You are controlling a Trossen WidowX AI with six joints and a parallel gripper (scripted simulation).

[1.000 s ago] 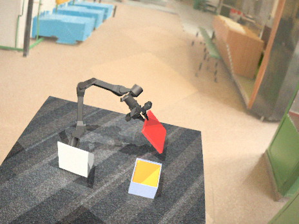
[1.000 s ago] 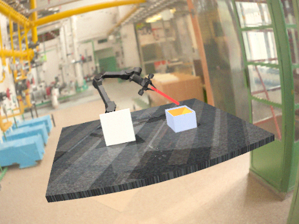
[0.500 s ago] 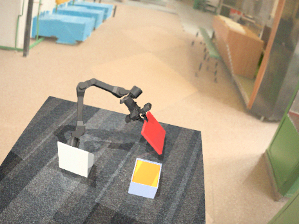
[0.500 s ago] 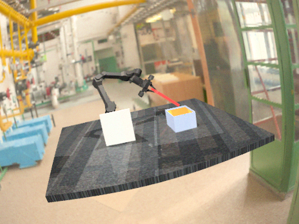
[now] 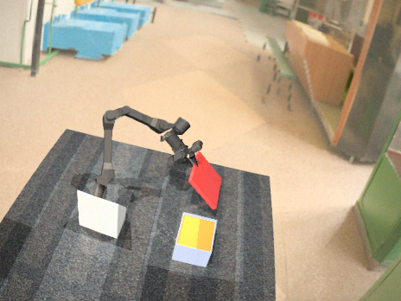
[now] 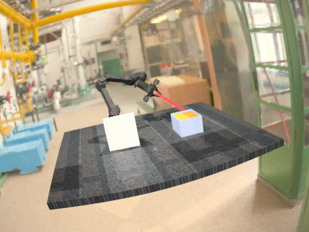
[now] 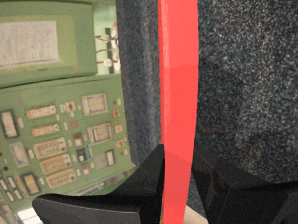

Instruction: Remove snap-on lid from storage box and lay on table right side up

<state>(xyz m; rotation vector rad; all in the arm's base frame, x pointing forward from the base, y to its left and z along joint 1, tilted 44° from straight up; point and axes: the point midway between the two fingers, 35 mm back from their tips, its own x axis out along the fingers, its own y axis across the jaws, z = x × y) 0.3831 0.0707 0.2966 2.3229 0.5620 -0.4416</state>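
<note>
Right now my gripper tip is 6 cm short of the red lid, 1 cm to the left of it and 5 cm above it. From my gripper tip the other things lie so: storage box 2 cm ahead, 35 cm to the right, 14 cm below.
</note>
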